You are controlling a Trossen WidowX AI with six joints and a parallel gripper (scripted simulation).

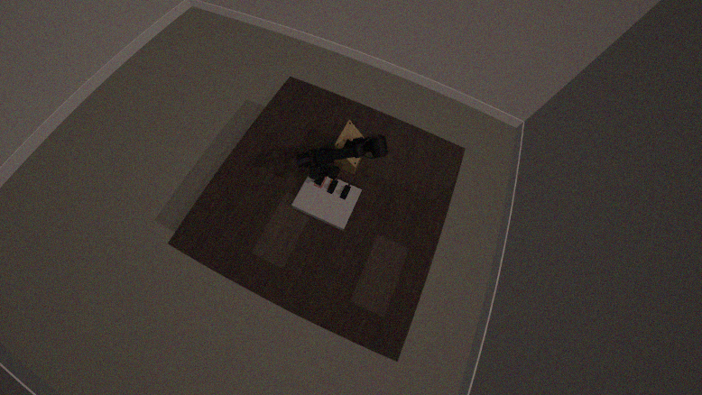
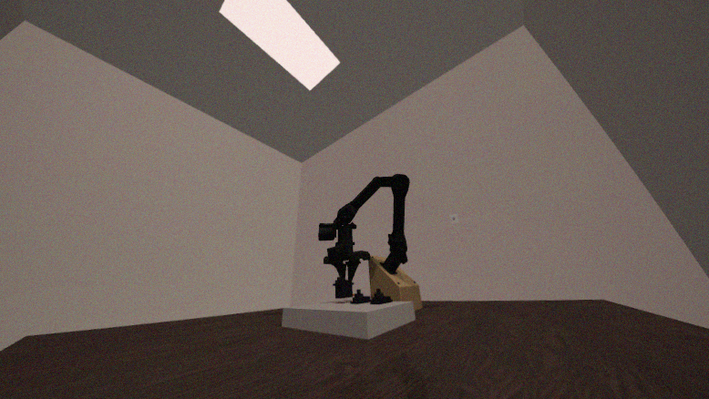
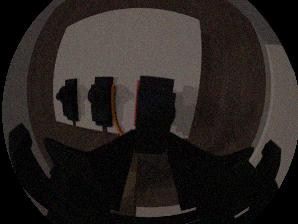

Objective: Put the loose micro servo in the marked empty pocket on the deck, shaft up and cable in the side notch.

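Now: the robot deck 120 mm ahead of my gripper tip, 80 mm to the left of it and 90 mm below it.
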